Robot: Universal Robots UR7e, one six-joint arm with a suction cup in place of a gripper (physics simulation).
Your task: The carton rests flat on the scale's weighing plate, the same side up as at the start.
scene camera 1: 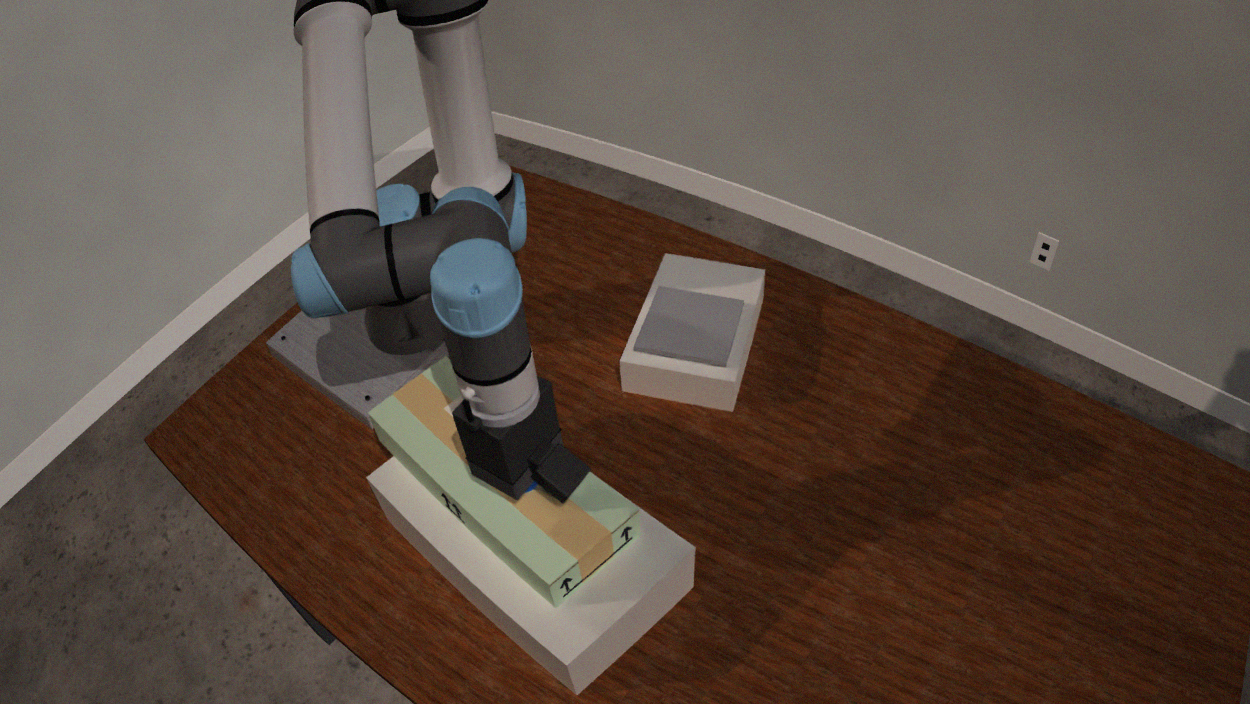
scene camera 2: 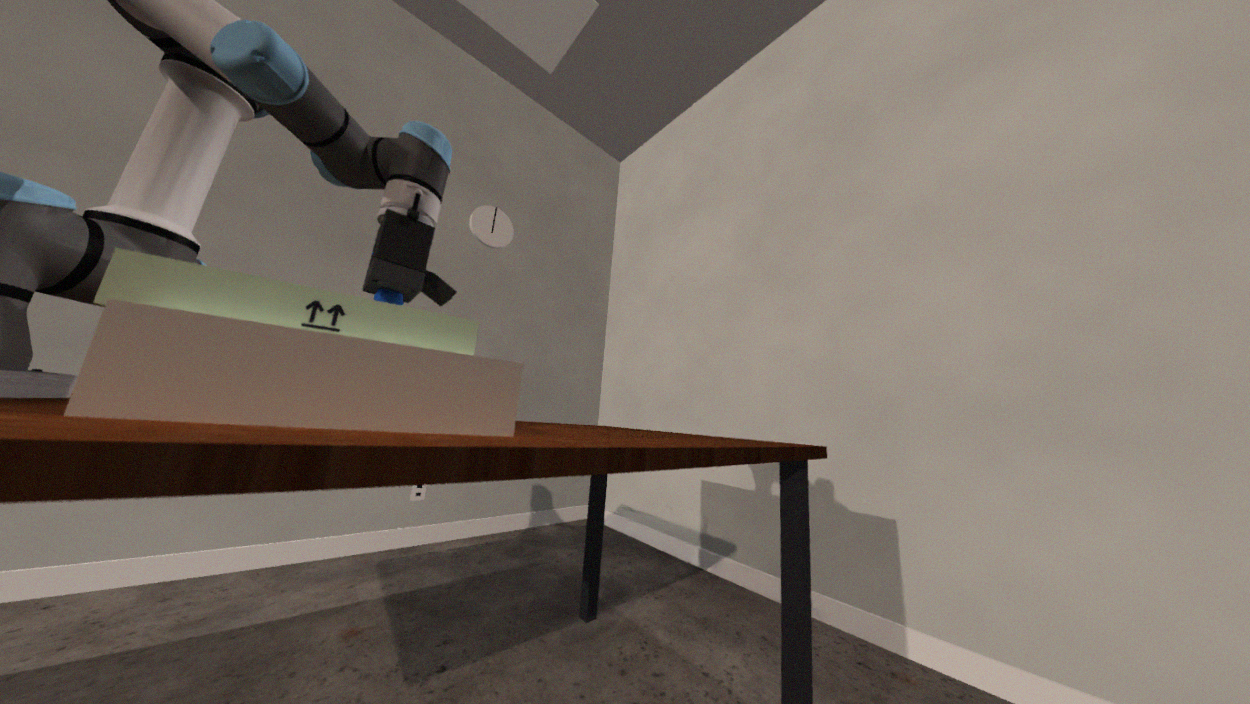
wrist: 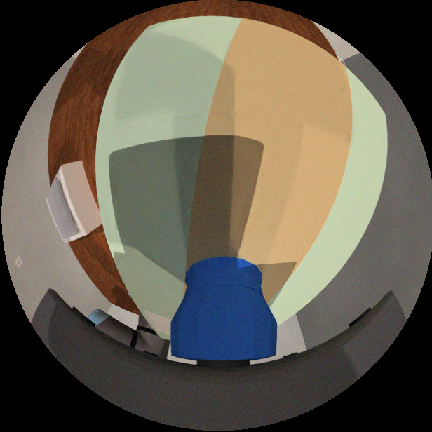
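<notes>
The carton is long and pale green, with a tan tape strip along its top. It lies flat on a long white block, and the arrows on its side and end point up. My suction cup is blue and pressed down on the carton's top, at the tape, shut on it. The carton's bottom is still on the block. The scale is a low white box with a grey weighing plate, bare on top. The contact spot is partly hidden.
The wooden table carries these things. The scale stands behind and right of the block in scene camera 1. The grey base plate of the arm is close to the carton's left end. Walls stand behind the table.
</notes>
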